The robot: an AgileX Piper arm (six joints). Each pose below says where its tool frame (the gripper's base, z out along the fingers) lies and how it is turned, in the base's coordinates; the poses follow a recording.
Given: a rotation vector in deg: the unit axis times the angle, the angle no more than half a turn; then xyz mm.
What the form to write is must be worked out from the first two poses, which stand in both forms.
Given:
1: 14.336, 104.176, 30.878, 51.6, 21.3, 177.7
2: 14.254, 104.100, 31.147, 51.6, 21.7, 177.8
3: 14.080, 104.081, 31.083, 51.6, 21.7, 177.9
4: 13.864, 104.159, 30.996, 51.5, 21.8, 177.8
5: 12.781, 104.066, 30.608, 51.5, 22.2, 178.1
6: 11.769, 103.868, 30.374, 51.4, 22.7, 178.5
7: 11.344, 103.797, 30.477, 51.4, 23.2, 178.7
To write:
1: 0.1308, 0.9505, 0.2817, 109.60, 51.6, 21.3, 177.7
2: 0.1301, 0.9499, 0.2842, 109.59, 51.6, 21.7, 177.8
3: 0.1285, 0.9502, 0.2838, 109.53, 51.6, 21.7, 177.9
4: 0.1265, 0.9508, 0.2829, 109.55, 51.5, 21.8, 177.8
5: 0.1170, 0.9528, 0.2802, 109.22, 51.5, 22.2, 178.1
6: 0.1081, 0.9542, 0.2790, 108.86, 51.4, 22.7, 178.5
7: 0.1043, 0.9543, 0.2802, 108.77, 51.4, 23.2, 178.7
